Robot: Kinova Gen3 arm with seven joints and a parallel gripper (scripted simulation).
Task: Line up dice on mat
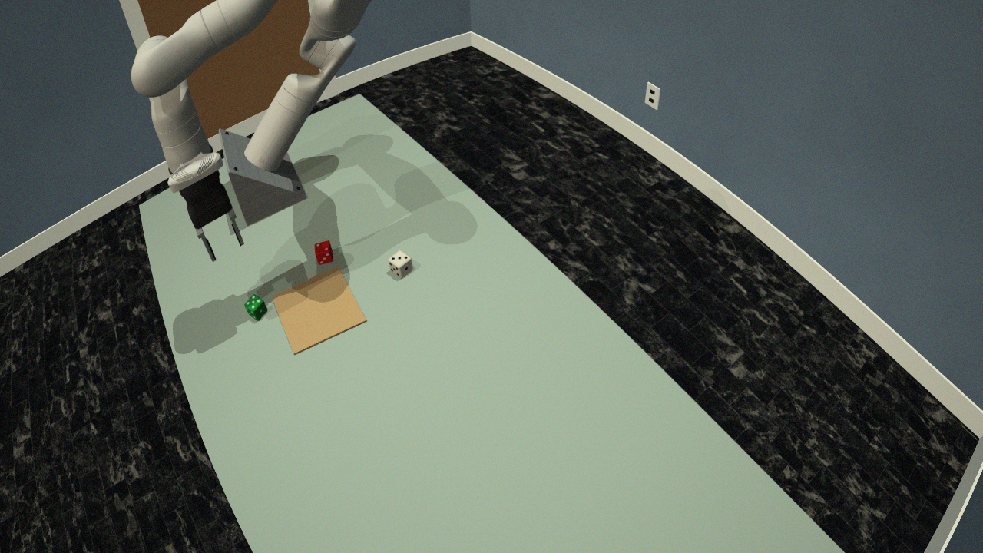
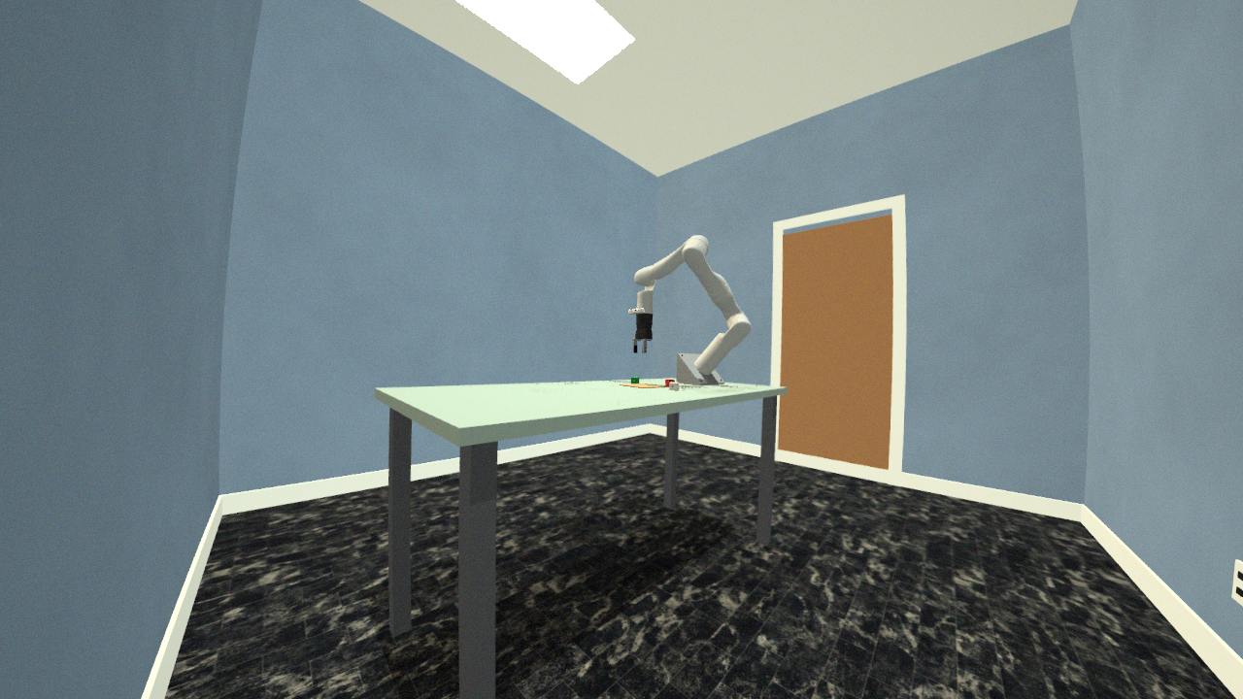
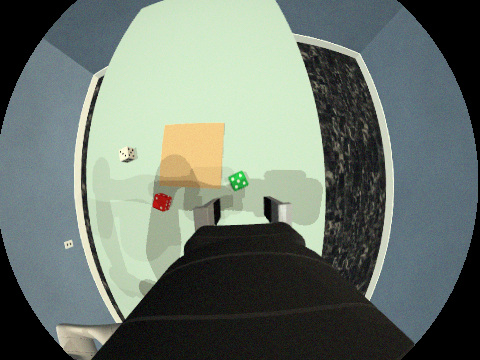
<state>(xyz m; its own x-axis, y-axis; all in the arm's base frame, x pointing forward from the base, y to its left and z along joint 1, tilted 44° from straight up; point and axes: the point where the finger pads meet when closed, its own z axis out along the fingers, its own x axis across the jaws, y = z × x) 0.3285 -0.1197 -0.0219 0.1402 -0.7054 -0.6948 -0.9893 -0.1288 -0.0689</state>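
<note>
Now: the green die 14 cm below my hand, 3 cm ahead of it and 1 cm to the left of it. The rest, counted from my hand: tan mat (16 cm below, 12 cm to the left, 8 cm ahead); red die (17 cm to the left, 14 cm below, 3 cm behind); white die (28 cm to the left, 14 cm below, 7 cm ahead).
</note>
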